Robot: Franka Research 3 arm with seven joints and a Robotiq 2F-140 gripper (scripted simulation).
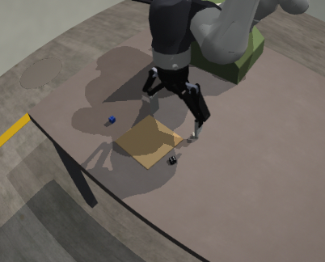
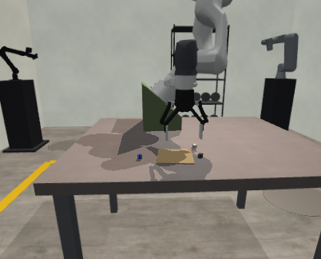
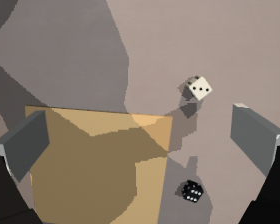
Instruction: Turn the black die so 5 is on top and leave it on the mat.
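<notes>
My gripper is now 5 cm to the right of the white die, 5 cm above it and 2 cm past it. Round my hand: blue die 19 cm to the right, 8 cm ahead, 5 cm below; tan mat 7 cm ahead, 6 cm below, 5 cm to the right; black die 9 cm ahead, 5 cm to the left, 5 cm below.
</notes>
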